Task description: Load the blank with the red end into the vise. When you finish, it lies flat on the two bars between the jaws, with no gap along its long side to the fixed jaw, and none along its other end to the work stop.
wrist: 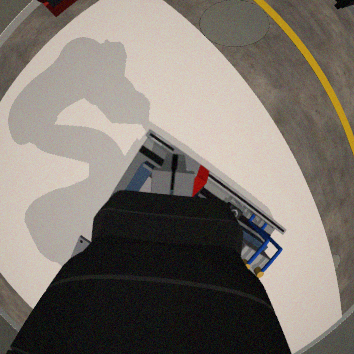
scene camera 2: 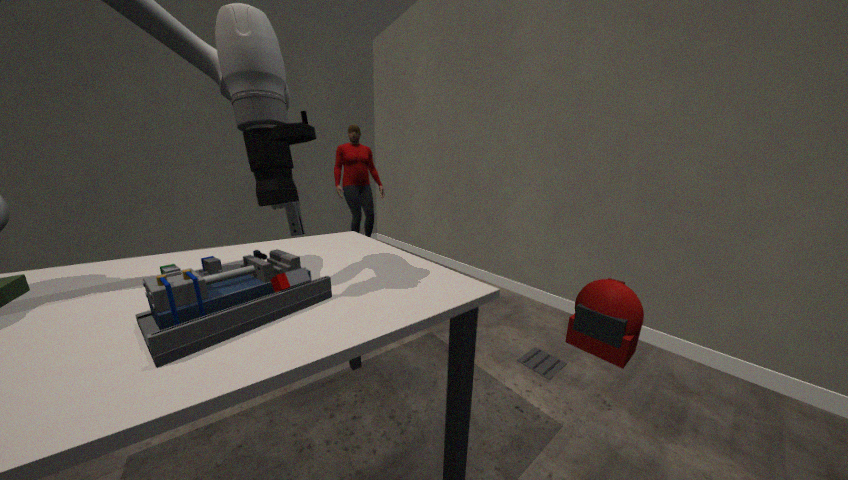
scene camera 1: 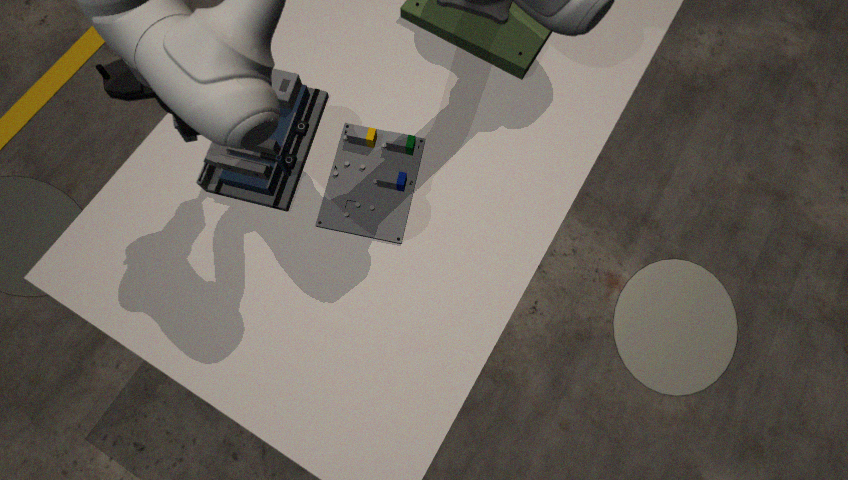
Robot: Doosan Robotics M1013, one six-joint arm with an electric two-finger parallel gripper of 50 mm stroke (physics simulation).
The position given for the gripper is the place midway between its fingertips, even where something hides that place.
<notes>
In view: the gripper (scene camera 2: 298, 234).
The gripper also shows in the wrist view (wrist: 174, 165).
</notes>
